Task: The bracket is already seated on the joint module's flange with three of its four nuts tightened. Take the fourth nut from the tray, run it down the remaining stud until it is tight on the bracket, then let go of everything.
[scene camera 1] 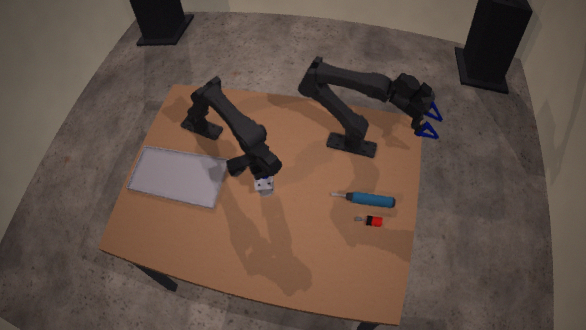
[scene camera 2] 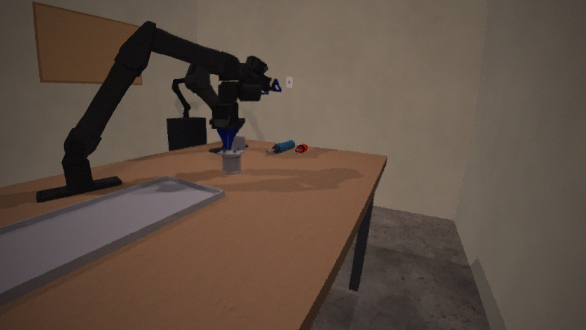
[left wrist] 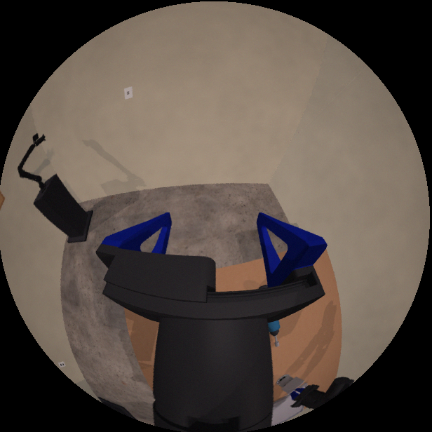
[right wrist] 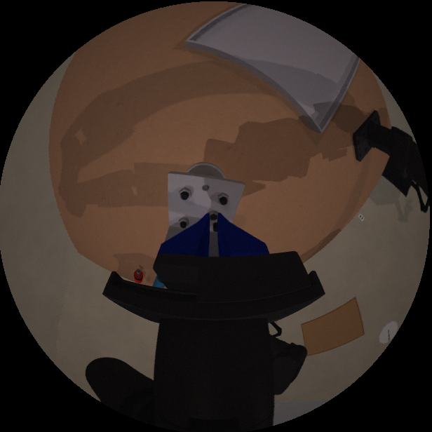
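Pixels of known places: left gripper, fingertip midpoint: [scene camera 1: 439, 129] [scene camera 2: 274, 92]; right gripper, fingertip midpoint: [scene camera 1: 265, 177] [scene camera 2: 228, 150]; left arm's base, origin of the base link: [scene camera 1: 352, 145]; right arm's base, origin of the base link: [scene camera 1: 201, 127] [scene camera 2: 81, 189].
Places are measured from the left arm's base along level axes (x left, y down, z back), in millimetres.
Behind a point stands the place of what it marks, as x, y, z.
Observation:
The pale bracket [scene camera 1: 263, 187] {-251, -66, -310} [scene camera 2: 241, 143] {-223, -88, -293} [right wrist: 202, 209] sits on the round joint module [scene camera 2: 231, 164] {-280, -31, -304} [right wrist: 205, 169]. In the right wrist view, nuts [right wrist: 184, 194] [right wrist: 223, 200] [right wrist: 183, 223] surround three studs. My right gripper [scene camera 2: 227, 149] {-259, -68, -268} [right wrist: 213, 217] points down at the fourth corner, shut on the fourth nut, which its blue fingertips mostly hide. How far down the stud the nut sits cannot be told. The grey tray [scene camera 1: 175, 177] {-636, -4, -346} [scene camera 2: 100, 225] {-672, -4, -353} [right wrist: 285, 45] shows no nut. My left gripper [scene camera 1: 440, 129] {312, -281, -36} [left wrist: 213, 216] is open and empty, raised beyond the table's right edge, far from the bracket.
A blue-handled screwdriver [scene camera 1: 372, 200] {134, -38, -237} [scene camera 2: 285, 146] {108, -27, -248} [left wrist: 273, 327] and a small red and black tool [scene camera 1: 374, 221] {161, -32, -313} [scene camera 2: 302, 148] {134, -23, -322} [right wrist: 138, 275] lie on the table at the right of scene camera 1. The tray lies left of the joint module there. Dark pedestals [scene camera 1: 160, 20] [scene camera 1: 492, 47] stand behind.

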